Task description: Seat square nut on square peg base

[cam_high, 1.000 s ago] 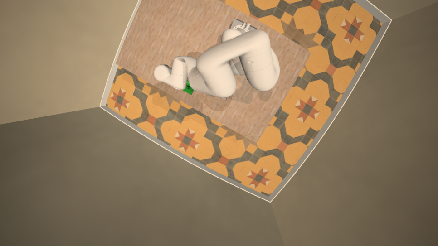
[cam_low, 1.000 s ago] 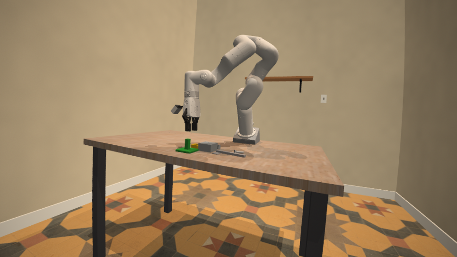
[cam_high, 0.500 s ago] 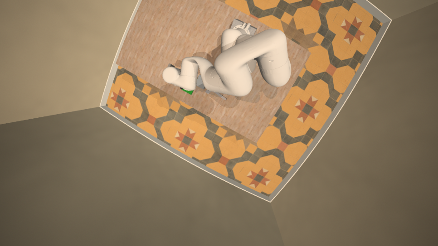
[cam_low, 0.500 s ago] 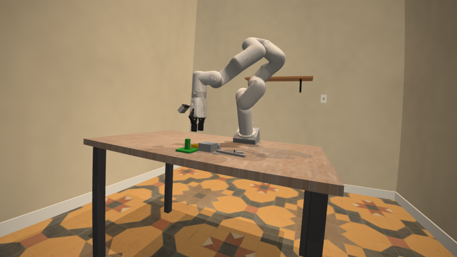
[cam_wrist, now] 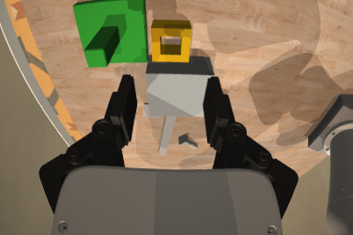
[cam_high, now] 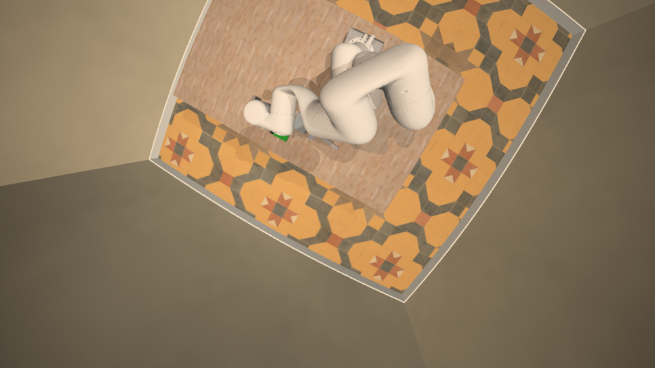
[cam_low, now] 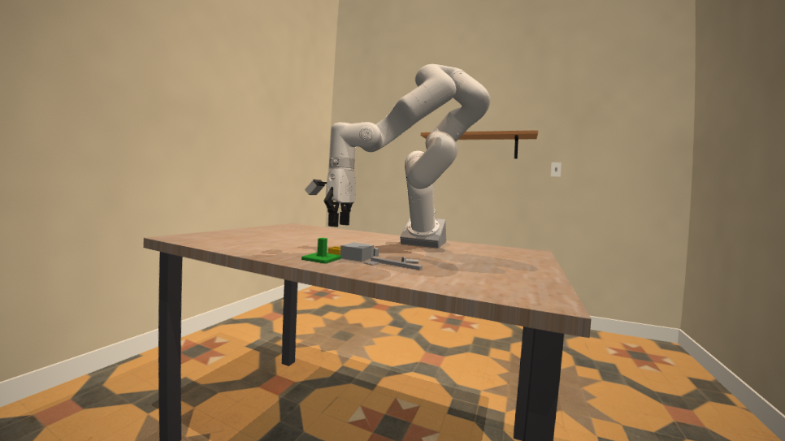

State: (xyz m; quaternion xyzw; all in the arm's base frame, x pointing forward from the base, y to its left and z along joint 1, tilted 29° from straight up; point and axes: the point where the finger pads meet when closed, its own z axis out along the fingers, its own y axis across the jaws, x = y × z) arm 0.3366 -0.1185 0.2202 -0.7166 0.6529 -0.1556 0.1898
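My gripper is now 2 cm past the grey block, 6 cm to the right of it and 9 cm above it. Round my hand: bolt: 6 cm behind, 21 cm to the left, 10 cm below; thin grey bar: 2 cm behind, 19 cm to the left, 10 cm below.
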